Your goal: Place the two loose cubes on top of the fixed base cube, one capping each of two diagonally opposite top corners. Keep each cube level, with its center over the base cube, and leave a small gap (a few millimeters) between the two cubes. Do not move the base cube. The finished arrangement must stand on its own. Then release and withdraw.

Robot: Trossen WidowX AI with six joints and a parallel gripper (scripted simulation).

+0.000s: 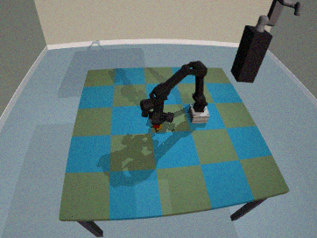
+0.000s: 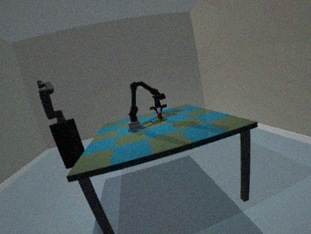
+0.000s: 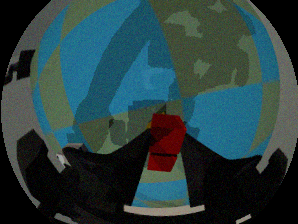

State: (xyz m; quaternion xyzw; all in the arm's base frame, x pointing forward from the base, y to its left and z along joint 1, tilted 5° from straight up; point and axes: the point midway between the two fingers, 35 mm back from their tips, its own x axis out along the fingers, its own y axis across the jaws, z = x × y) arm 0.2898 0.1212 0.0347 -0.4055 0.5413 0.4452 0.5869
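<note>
Right now my gripper tip is 40 mm to the left of the red cube and 10 mm past it. Round my gripper tip: yellow cube: 40 mm below, 20 mm to the right, 10 mm behind.
</note>
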